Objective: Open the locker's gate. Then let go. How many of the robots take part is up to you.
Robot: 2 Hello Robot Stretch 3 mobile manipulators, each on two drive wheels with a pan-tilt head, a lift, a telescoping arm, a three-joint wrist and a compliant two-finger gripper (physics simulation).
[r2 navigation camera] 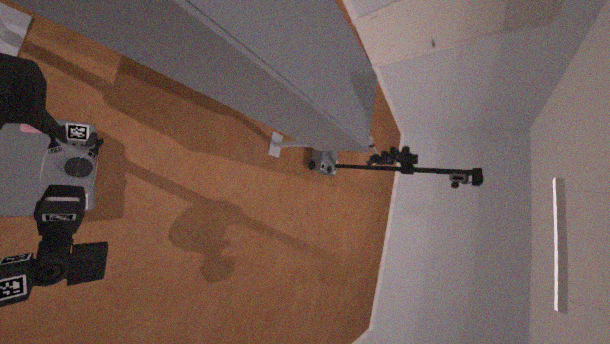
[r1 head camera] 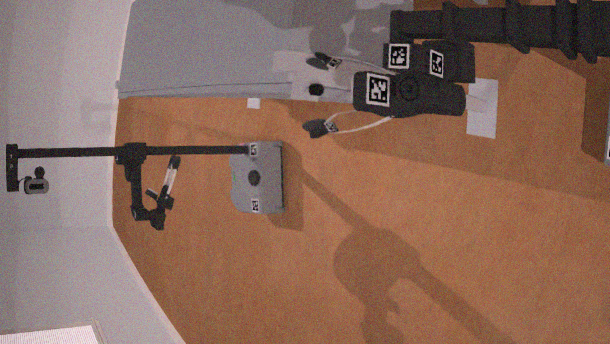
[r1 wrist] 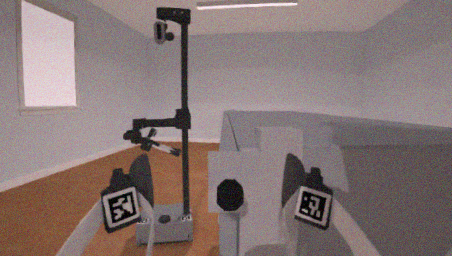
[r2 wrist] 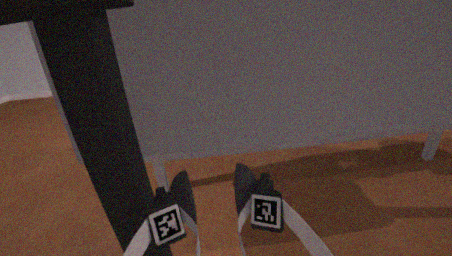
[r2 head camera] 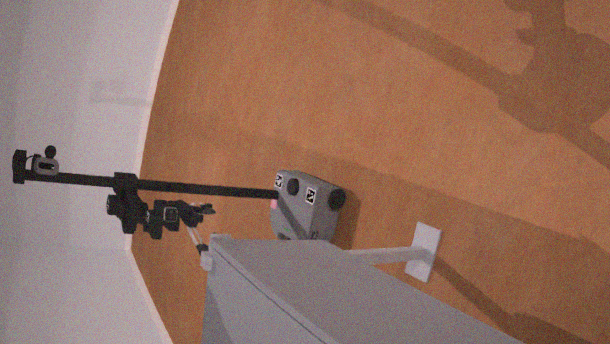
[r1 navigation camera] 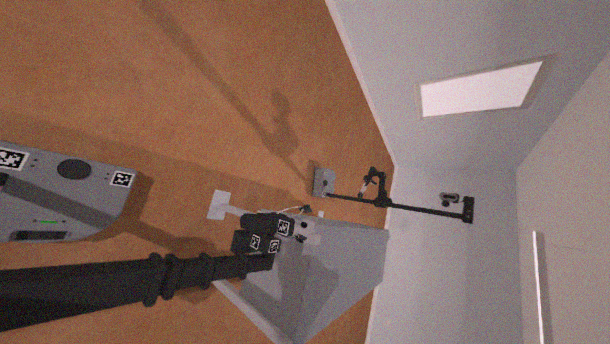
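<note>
The grey locker [r1 head camera: 210, 40] [r1 navigation camera: 340, 255] [r1 wrist: 400, 175] [r2 head camera: 350, 285] [r2 navigation camera: 200, 80] [r2 wrist: 280, 75] is a long box on legs. A black round knob [r1 head camera: 316, 89] [r1 navigation camera: 304, 225] [r1 wrist: 230, 195] sits on a pale plate at its end. A thin seam runs along the locker's long edge, with no visible gap at the gate. r1's gripper [r1 head camera: 318, 94] [r1 navigation camera: 303, 223] [r1 wrist: 217, 175] is open, its fingertips on either side of the knob, with space beside each. r2's gripper [r2 wrist: 214, 184] is open and empty, in front of the locker's grey side panel; whether it touches cannot be told.
r2's base [r1 head camera: 265, 177] [r1 navigation camera: 324, 181] [r1 wrist: 162, 230] stands beyond the locker's knob end, on the side of its long face. r1's base [r2 head camera: 305, 210] [r2 navigation camera: 324, 162] is near the locker's other side in r2's views. White foot plates [r1 head camera: 482, 107] [r2 head camera: 424, 251] [r2 navigation camera: 275, 144] stick out below the locker. Walls stand behind.
</note>
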